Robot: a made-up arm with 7 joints.
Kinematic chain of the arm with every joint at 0, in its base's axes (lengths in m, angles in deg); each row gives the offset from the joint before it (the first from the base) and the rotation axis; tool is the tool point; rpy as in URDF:
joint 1: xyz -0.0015 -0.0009 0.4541 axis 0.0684 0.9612 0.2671
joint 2: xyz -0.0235 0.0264 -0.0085 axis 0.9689 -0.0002 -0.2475
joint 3: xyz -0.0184 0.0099 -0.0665 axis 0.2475 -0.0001 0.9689
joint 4: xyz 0.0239 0.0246 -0.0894 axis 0.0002 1 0
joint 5: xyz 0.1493 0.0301 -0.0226 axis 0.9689 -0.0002 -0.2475
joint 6: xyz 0.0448 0.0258 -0.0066 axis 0.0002 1 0
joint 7: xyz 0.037 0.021 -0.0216 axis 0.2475 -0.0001 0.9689
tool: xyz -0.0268 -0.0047 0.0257 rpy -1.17 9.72 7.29
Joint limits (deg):
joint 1: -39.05..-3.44
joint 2: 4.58..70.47
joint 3: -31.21..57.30
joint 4: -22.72..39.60
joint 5: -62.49..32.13
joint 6: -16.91..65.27
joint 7: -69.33..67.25
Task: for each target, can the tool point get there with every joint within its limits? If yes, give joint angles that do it. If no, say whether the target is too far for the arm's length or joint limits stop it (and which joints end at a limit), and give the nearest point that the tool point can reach.
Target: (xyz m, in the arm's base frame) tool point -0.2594 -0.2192 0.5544
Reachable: no: joint limits stop it (at a limit: joint 1, joint 2, joint 3, joint 4, joint 5, joint 6, joint 7) | nearest point -0.0645 0.1210 0.6633 | short by 0.407 m
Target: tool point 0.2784 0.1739 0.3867
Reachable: yes | joints -34.89 21.08 11.04 11.51 -28.20 52.41 33.89
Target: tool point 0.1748 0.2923 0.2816
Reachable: yes | joints -33.81 15.08 46.62 34.25 -12.60 51.45 15.85
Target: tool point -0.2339 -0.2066 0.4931
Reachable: no: joint limits stop it (at a limit: joint 1, joint 2, joint 3, joint 4, joint 5, joint 6, joint 7) | nearest point -0.0645 0.1210 0.6633 | short by 0.406 m
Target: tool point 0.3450 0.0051 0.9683
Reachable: no: too far | nearest point 0.1742 0.1047 0.6486 | short by 0.376 m
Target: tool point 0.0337 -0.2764 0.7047
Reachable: no: joint limits stop it (at a limit: joint 1, joint 2, joint 3, joint 4, joint 5, joint 6, joint 7) | nearest point 0.1990 -0.0754 0.4956 | short by 0.334 m
